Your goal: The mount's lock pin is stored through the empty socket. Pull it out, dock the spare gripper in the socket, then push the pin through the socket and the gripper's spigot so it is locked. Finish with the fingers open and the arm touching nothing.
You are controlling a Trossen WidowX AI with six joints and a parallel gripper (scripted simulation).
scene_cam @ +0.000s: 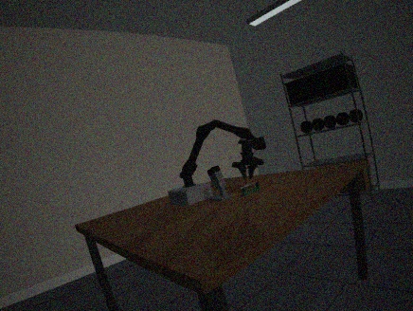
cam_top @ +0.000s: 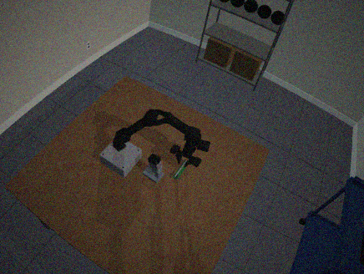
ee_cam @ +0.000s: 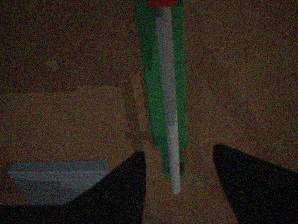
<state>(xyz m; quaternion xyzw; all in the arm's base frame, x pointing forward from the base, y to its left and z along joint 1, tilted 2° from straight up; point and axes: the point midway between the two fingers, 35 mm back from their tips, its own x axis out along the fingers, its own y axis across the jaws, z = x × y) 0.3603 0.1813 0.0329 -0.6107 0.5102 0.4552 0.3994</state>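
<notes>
Right now the green holder is 5 cm below my gripper tip and 1 cm to the left of it. Round my gripper tip: spare gripper 13 cm to the right, 10 cm behind, 5 cm above; socket mount 13 cm to the right, 10 cm behind, 2 cm below.
</notes>
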